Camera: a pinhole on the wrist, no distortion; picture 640 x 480 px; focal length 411.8 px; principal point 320.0 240.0 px. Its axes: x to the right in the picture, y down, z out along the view. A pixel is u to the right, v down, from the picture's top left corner.
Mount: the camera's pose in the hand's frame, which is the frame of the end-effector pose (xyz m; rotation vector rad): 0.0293 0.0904 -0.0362 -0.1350 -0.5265 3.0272
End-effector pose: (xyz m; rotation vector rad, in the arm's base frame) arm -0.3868 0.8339 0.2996 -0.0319 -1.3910 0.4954
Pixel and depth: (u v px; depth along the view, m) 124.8 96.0 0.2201
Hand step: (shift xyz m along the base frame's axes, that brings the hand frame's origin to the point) -0.2074 0.0592 0.1225
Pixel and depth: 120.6 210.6 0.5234
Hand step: -0.4154 -0.1093 0.3325
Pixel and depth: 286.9 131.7 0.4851
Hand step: -0.4507 -0.0730 0.1023
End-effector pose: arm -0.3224 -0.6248 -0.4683 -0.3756 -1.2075 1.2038
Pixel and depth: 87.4 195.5 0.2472
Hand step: -0.2124 0.0576 0.1394
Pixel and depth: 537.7 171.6 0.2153
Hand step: -0.1633 -0.1232 -0.0345
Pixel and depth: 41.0 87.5 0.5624
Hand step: -0.5827 0.1311 0.3586
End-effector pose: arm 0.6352 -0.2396 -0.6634 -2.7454 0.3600 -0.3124
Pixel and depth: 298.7 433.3 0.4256
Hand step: 0.1266 0.3116 -0.1816
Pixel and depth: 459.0 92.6 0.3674
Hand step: -0.0483 0.0516 -0.3722
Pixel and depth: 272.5 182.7 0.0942
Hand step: 0.0300 -0.0547 -0.0732
